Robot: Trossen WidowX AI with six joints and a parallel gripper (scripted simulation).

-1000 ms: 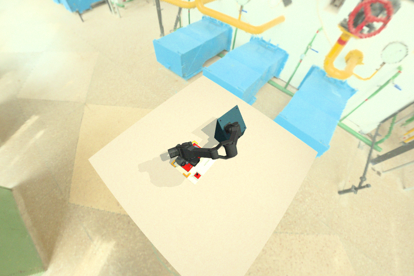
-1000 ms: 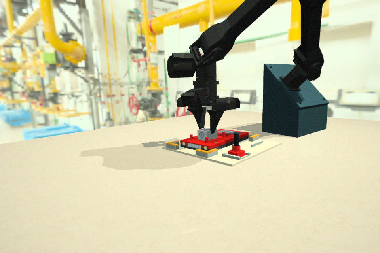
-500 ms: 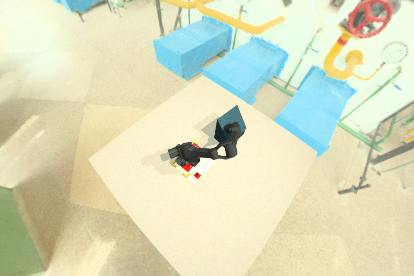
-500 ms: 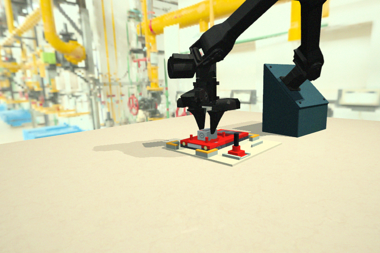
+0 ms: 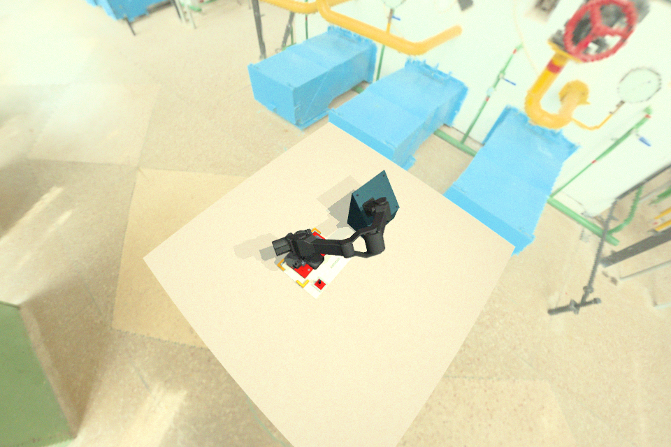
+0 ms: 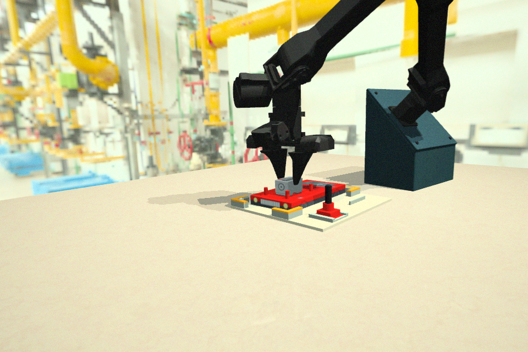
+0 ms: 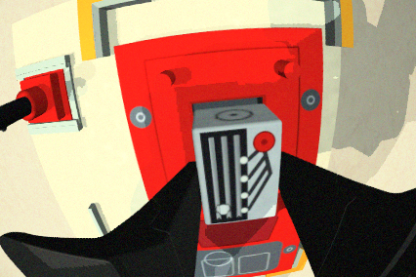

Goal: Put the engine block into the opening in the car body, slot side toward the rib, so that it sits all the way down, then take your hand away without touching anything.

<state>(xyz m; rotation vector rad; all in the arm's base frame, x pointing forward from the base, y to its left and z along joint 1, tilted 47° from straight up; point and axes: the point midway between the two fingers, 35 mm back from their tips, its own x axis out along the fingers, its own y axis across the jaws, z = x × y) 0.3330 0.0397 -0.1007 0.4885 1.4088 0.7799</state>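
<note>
Now: gripper tip 10 mm above the engine block.
</note>
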